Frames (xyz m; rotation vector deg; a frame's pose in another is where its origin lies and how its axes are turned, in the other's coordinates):
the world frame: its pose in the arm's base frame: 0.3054 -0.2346 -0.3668 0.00 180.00 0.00
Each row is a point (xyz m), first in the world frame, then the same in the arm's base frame.
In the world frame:
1: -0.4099 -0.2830 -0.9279
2: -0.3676 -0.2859 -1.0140
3: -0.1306 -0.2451 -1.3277
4: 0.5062 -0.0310 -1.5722
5: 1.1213 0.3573 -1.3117
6: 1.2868 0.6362 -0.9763
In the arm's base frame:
1: 0.7153 -0.5176 0.5611
2: 0.6730 -0.5205 0.6472
3: 0.4360 -0.4797 0.9609
4: -0.2008 -0.2656 1.2054
5: -0.8159 0.1227 0.9449
6: -0.9814 0.4016 0.6095

